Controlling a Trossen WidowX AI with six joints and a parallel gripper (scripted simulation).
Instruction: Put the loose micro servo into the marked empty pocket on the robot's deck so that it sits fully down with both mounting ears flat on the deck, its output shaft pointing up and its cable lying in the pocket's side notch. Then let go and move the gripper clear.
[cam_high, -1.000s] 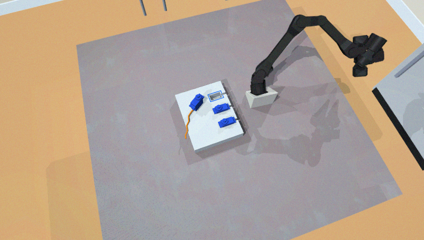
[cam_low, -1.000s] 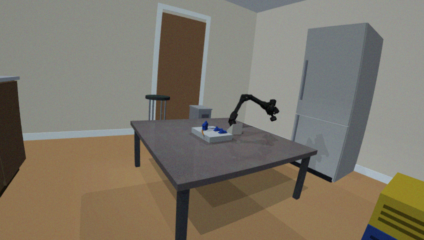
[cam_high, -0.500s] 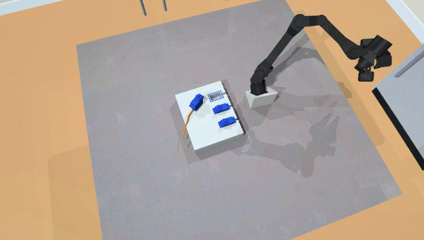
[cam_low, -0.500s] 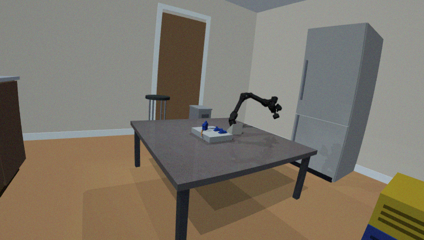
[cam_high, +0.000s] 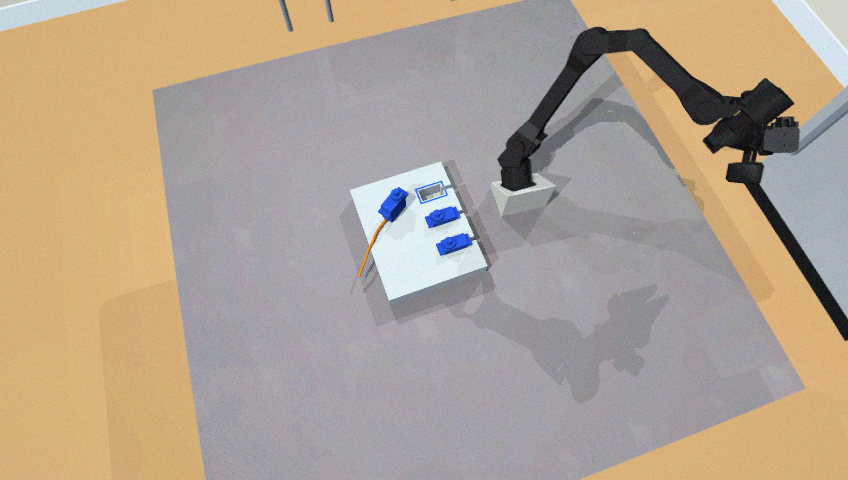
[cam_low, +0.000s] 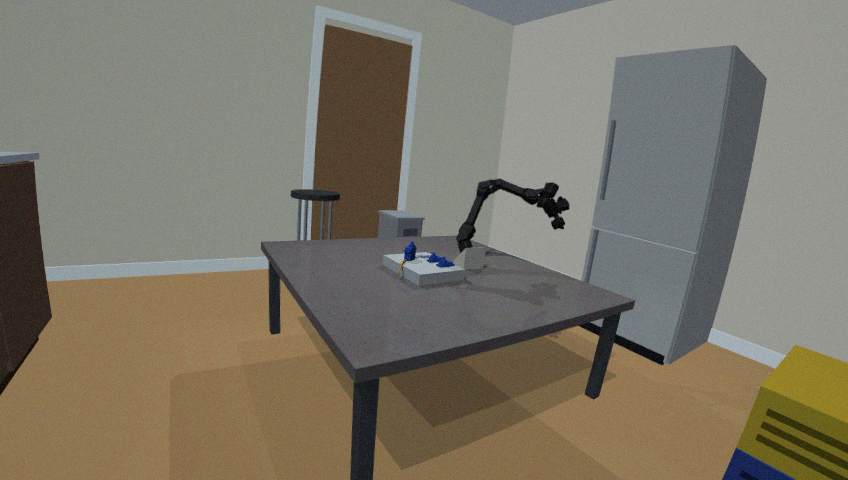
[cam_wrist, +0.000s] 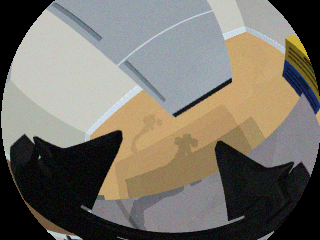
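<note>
Right now my gripper tip is 78 cm short of the white deck, 17 cm to the left of it and 23 cm above it.
</note>
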